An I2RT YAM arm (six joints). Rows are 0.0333 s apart.
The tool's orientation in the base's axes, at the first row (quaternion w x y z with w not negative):
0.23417, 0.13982, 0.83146, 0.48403
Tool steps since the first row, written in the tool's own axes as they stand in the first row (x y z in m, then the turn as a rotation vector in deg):
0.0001, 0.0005, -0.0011, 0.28, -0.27, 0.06
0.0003, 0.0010, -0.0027, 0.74, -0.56, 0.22
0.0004, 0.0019, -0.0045, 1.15, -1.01, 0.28
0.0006, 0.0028, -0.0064, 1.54, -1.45, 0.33
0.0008, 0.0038, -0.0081, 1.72, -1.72, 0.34
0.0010, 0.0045, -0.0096, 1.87, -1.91, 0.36
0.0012, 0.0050, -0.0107, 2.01, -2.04, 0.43
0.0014, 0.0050, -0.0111, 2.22, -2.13, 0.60
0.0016, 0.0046, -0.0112, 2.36, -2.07, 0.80
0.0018, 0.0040, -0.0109, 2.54, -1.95, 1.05
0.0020, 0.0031, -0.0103, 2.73, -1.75, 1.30
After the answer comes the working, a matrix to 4 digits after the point.
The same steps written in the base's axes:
-0.0007, -0.0005, 0.0009, -0.21, 0.04, -0.33
-0.0017, -0.0014, 0.0019, -0.52, 0.23, -0.77
-0.0027, -0.0022, 0.0035, -0.84, 0.24, -1.29
-0.0039, -0.0031, 0.0050, -1.15, 0.24, -1.79
-0.0049, -0.0038, 0.0065, -1.30, 0.19, -2.08
-0.0059, -0.0044, 0.0077, -1.41, 0.18, -2.29
-0.0066, -0.0049, 0.0086, -1.50, 0.24, -2.47
-0.0070, -0.0051, 0.0087, -1.59, 0.41, -2.67
-0.0072, -0.0053, 0.0083, -1.60, 0.66, -2.74
-0.0072, -0.0053, 0.0076, -1.62, 0.98, -2.79
-0.0071, -0.0052, 0.0065, -1.65, 1.35, -2.77

The tool's axes in the first row as the columns of a matrix, in the base's axes (rounded; the answer above uses it unrounded):
-0.8512, 0.0058, 0.5248
0.4592, 0.4923, 0.7394
-0.2541, 0.8704, -0.4218

